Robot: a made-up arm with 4 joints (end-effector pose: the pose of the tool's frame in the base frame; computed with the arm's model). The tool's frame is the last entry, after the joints.
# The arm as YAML. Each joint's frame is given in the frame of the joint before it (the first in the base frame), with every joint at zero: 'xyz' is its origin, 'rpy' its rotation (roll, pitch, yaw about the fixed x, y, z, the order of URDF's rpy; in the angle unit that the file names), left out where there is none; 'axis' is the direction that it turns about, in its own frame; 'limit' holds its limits. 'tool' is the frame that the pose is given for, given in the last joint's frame.
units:
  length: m
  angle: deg
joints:
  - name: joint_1
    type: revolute
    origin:
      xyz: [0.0, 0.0, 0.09]
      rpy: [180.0, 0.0, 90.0]
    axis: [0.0, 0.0, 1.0]
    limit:
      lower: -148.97
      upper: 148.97
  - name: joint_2
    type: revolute
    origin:
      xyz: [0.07, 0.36, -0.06]
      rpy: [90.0, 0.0, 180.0]
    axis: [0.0, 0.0, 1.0]
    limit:
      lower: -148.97
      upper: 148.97
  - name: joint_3
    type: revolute
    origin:
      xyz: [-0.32, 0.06, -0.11]
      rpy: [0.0, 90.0, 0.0]
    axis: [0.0, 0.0, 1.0]
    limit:
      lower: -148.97
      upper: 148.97
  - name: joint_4
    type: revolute
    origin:
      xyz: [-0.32, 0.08, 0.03]
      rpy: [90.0, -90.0, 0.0]
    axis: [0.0, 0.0, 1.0]
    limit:
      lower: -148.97
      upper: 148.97
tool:
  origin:
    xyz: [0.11, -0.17, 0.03]
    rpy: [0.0, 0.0, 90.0]
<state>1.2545 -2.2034 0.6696 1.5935</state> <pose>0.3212 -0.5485 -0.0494 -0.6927 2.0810 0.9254</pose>
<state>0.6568 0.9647 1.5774 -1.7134</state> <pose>0.3558 -0.0273 0.6395 -1.8027 1.1374 2.1131</pose>
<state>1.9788 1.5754 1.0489 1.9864</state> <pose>-0.4610 -0.3860 0.3273 -1.3133 -0.9707 -0.8133</pose>
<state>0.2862 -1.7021 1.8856 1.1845</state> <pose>0.2783 0.2843 0.0210 -2.0446 -0.2959 2.1366</pose>
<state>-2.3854 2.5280 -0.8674 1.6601</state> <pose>-0.5087 0.1887 0.5779 -1.8633 -1.0382 -0.1746</pose>
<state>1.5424 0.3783 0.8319 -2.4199</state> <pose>0.4680 -0.5264 0.4996 -0.8098 0.7147 1.9816</pose>
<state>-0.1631 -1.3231 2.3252 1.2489</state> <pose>-0.0213 0.3308 0.1188 1.6962 1.4376 -1.8398</pose>
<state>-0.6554 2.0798 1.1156 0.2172</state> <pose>0.3377 0.1727 0.2396 1.8038 -0.2395 -0.5422</pose>
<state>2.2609 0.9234 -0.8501 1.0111</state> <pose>0.0303 -0.5768 0.0174 0.7420 -0.9309 -0.7121</pose>
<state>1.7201 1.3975 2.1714 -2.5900</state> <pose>-0.1555 -0.0385 0.6681 -1.2556 1.0989 -0.0362</pose>
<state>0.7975 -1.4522 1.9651 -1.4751</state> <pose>0.3413 0.0236 -0.2792 -0.3165 -1.5948 -0.3235</pose>
